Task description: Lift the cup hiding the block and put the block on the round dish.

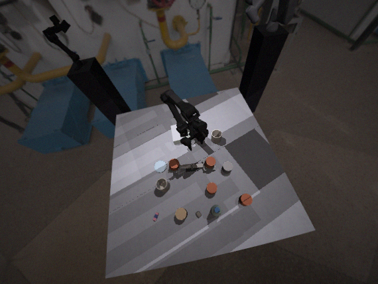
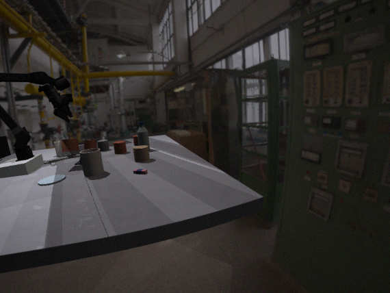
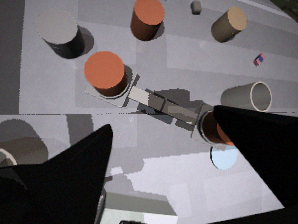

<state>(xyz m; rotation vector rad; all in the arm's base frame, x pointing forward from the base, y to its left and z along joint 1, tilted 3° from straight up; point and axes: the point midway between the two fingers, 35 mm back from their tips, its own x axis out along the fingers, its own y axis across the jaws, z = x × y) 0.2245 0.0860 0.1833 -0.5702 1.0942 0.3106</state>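
Now: the orange cup 60 mm ahead of my gripper tip, 100 mm to the left of it and 160 mm below it. Round my gripper tip: grey block (60 mm ahead, 80 mm to the left, 180 mm below); small balance (60 mm ahead, 60 mm to the right, 180 mm below); grey cup (90 mm ahead, 200 mm to the left, 190 mm below).
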